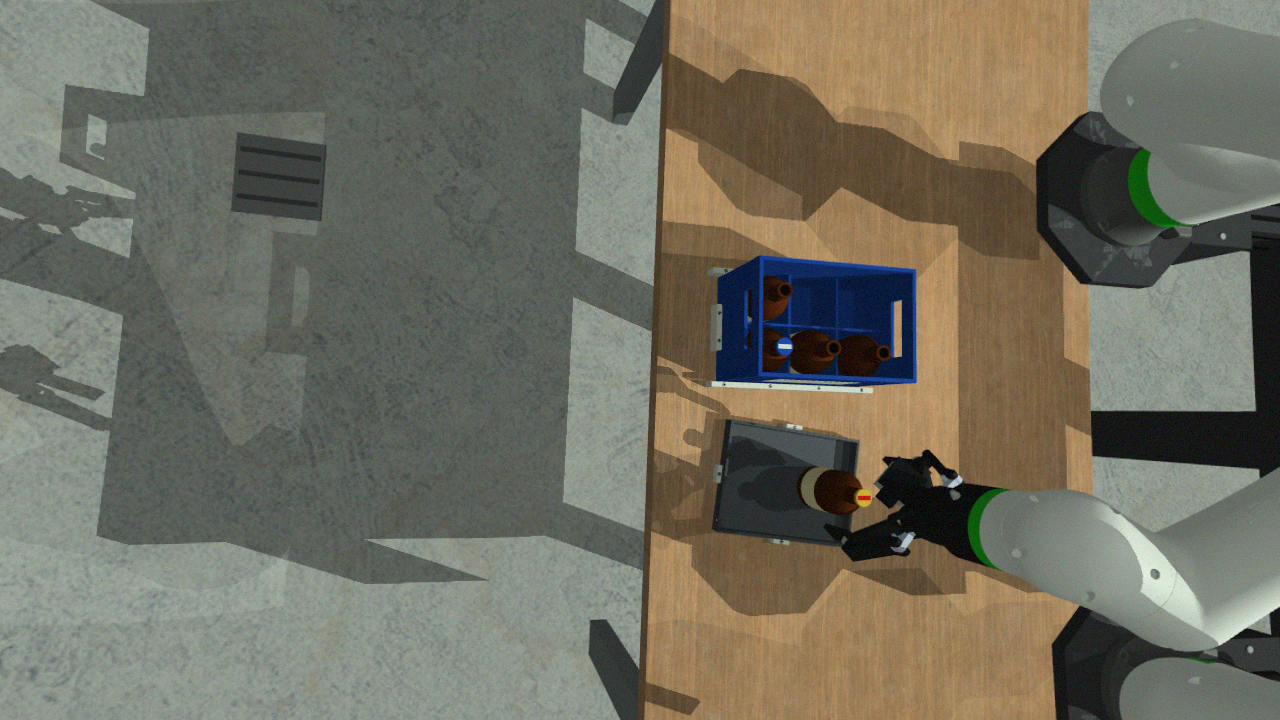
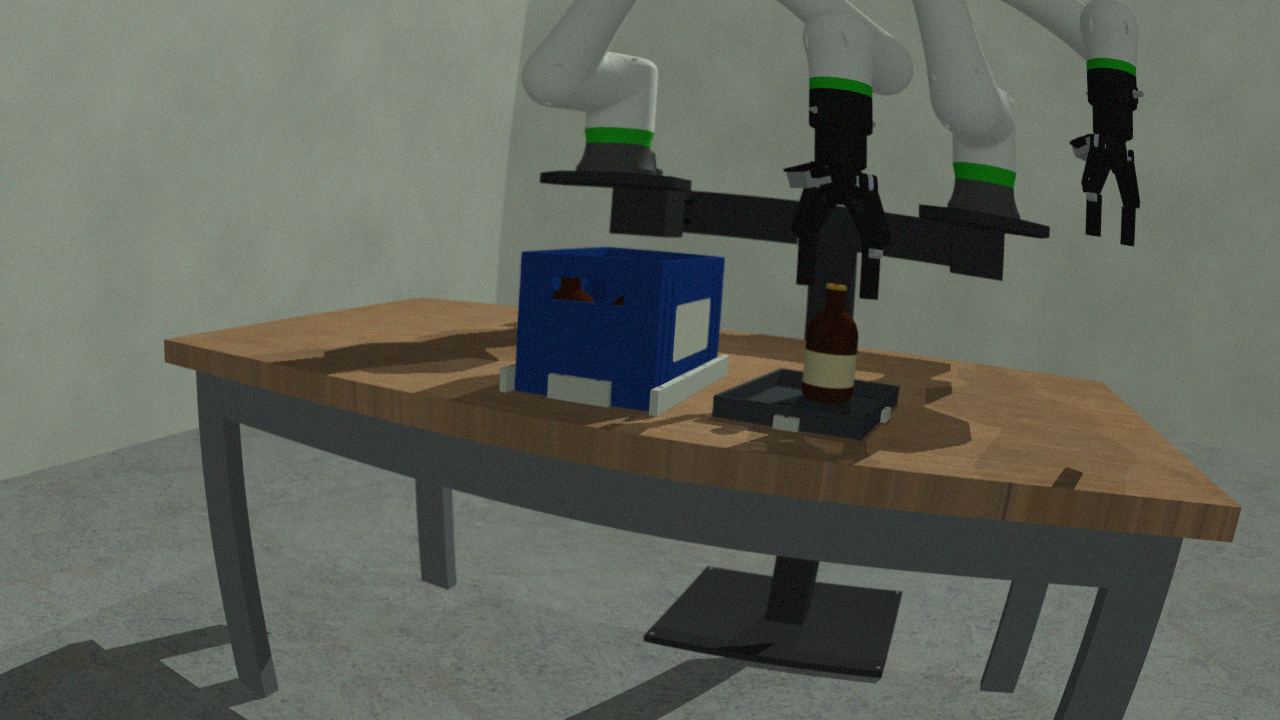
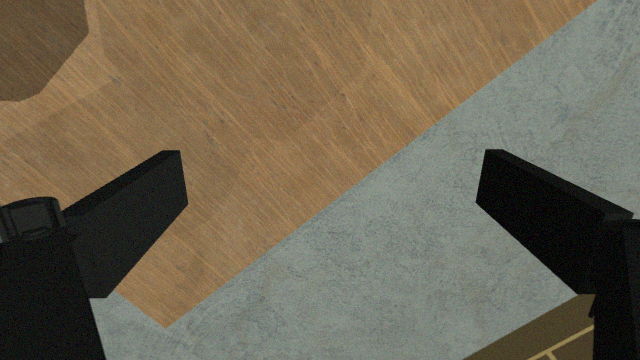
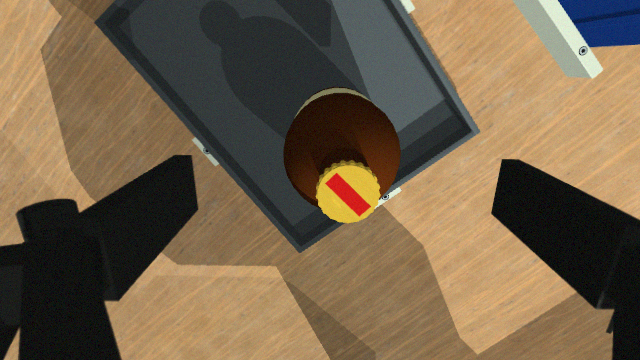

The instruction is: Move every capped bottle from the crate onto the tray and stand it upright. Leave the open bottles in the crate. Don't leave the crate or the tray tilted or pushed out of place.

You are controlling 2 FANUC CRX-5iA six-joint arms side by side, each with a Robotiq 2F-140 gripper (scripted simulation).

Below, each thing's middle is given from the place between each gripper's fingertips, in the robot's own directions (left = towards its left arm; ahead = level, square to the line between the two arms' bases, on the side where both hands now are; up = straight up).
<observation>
My right gripper [image 2: 835, 291] is now 14 cm short of the blue-capped bottle [image 1: 776, 348], 23 cm to the left of it and 7 cm above it. From my right hand the other things lie so: blue crate [image 2: 669, 325]: 5 cm ahead, 27 cm to the right, 8 cm below; then dark tray [image 1: 757, 496]: 5 cm ahead, 1 cm to the right, 15 cm below; then yellow-capped bottle [image 2: 832, 336]: 8 cm below.
I see the yellow-capped bottle 150 mm ahead of my left hand [image 2: 1110, 240], 470 mm to the right of it and 220 mm below it. From my left hand the other things lie so: blue crate 200 mm ahead, 740 mm to the right, 220 mm below; then dark tray 200 mm ahead, 470 mm to the right, 290 mm below; then blue-capped bottle 280 mm ahead, 700 mm to the right, 210 mm below.
</observation>
